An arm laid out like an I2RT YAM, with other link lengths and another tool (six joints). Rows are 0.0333 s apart.
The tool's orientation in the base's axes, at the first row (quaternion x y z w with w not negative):
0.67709 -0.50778 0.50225 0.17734
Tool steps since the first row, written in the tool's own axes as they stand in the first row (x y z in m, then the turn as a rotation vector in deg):
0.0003 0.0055 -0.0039 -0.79 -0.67 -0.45
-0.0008 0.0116 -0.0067 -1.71 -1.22 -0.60
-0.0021 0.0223 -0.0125 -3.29 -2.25 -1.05
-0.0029 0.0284 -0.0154 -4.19 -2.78 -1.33
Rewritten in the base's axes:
-0.0067 0.0005 0.0005 0.37 1.02 -0.30
-0.0134 0.0005 -0.0009 0.79 1.84 -0.88
-0.0255 0.0011 -0.0024 1.49 3.41 -1.77
-0.0322 0.0011 -0.0035 1.83 4.30 -2.28

